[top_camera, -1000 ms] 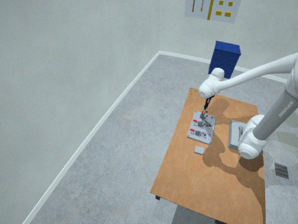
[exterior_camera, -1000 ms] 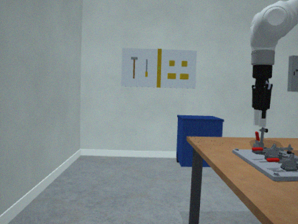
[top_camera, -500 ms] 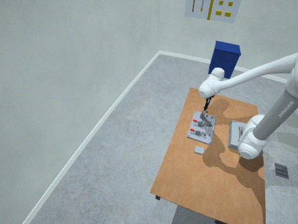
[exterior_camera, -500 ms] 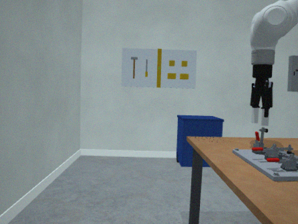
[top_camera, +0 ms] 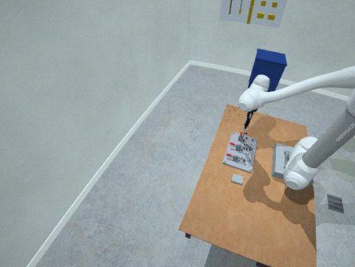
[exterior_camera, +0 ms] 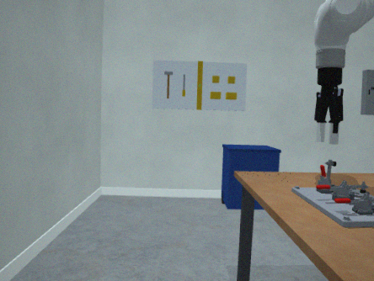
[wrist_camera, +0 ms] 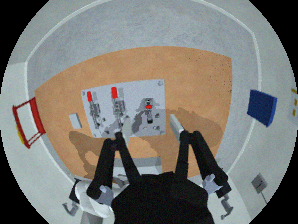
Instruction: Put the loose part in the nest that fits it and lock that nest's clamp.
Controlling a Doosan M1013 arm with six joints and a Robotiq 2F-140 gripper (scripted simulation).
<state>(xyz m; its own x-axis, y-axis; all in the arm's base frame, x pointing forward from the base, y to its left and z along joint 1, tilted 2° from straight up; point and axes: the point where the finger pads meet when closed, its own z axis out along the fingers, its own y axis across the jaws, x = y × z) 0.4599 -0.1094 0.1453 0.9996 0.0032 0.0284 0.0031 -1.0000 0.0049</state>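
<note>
Right now the grey part is 38 cm to the left of my hand, 20 cm below it and 6 cm behind it. From my hand the other things lie so: grey fixture plate (20 cm below, 11 cm to the left, 3 cm behind).
</note>
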